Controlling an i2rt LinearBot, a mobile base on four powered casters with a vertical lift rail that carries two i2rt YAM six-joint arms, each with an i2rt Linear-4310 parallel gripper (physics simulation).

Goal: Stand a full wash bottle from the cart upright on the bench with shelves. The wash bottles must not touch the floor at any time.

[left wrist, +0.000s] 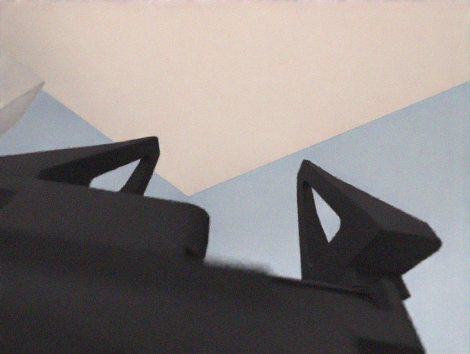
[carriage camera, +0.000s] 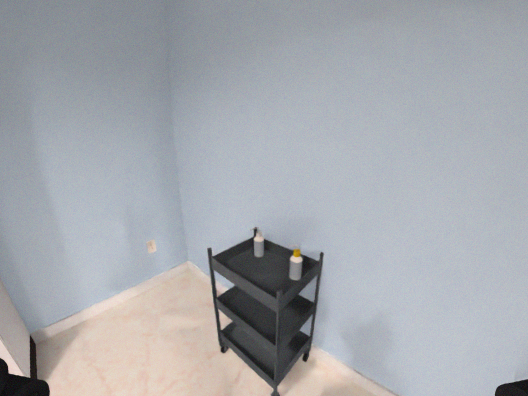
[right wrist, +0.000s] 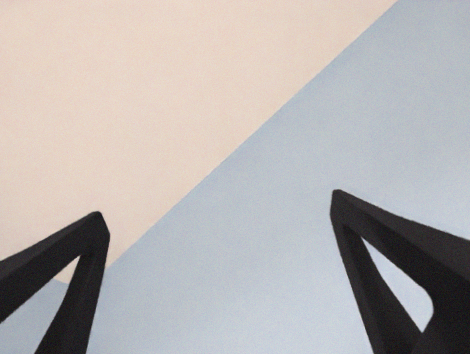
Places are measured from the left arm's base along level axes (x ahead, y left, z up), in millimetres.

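Where they show: left gripper, between the fingertips: [left wrist: 229, 156]; right gripper, between the fingertips: [right wrist: 217, 212].
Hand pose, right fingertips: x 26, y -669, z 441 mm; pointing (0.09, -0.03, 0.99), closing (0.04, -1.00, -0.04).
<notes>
After its pixels a point has its place.
A dark three-tier cart [carriage camera: 243, 280] @[x 639, y -226, z -173 mm] stands on the floor near the wall in the carriage view. On its top tray stand two upright bottles. One bottle [carriage camera: 258, 246] @[x 908, y -281, z -159 mm] with a pale top and grey body is toward the back left. The other bottle [carriage camera: 296, 267] @[x 710, y -463, z -154 mm], with a yellow cap, is near the right corner. How full they are cannot be told. My left gripper [left wrist: 229, 156] @[x 40, y -4, z 438 mm] is open and empty, with ceiling and wall behind it. My right gripper [right wrist: 217, 212] @[x 26, y -669, z 441 mm] is open and empty, also facing ceiling and wall. Both are away from the cart. The bench with shelves does not show.
Blue walls [carriage camera: 375, 150] @[x 696, y -745, z 375 mm] meet in a corner behind and left of the cart. A white outlet plate [carriage camera: 151, 246] @[x 1437, y 695, z -490 mm] is on the left wall. A pale upright panel with a dark lower edge [carriage camera: 33, 357] @[x 599, y 1140, z -844 mm] stands at the lower left. Dark arm parts show at both bottom corners.
</notes>
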